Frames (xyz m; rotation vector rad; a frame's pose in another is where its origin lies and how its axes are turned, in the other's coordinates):
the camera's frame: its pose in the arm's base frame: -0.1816 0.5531 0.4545 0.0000 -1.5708 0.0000
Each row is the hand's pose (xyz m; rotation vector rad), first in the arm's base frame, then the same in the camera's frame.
Working: the arm's base frame: its pose in the camera's frame: -0.4545 -0.5531 -0.1816 0.0000 1.5708 0.0000

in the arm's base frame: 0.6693 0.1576 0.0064 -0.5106 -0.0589 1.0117
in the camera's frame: -0.4481 -0.3955 -0.8509 0.3865 1.3279 1.1741
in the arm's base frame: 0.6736 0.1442 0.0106 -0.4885 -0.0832 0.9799
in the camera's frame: -0.4439 -0.4089 -0.8552 0.3780 1.3167 1.1296
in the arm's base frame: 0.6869 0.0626 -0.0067 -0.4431 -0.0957 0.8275
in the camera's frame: -0.4612 -0.4905 -0.8685 0.2960 1.3502 0.9783
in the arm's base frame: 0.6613 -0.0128 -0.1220 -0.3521 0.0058 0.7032
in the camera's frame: -0.5765 -0.5659 -0.8429 0.2747 1.4877 0.8256
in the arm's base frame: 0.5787 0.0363 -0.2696 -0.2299 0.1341 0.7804
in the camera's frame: -0.7241 -0.5168 -0.7603 0.4382 1.6075 0.8042
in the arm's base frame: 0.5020 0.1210 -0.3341 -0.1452 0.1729 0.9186
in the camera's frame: -0.7886 -0.4321 -0.6836 0.6180 1.6153 0.8500
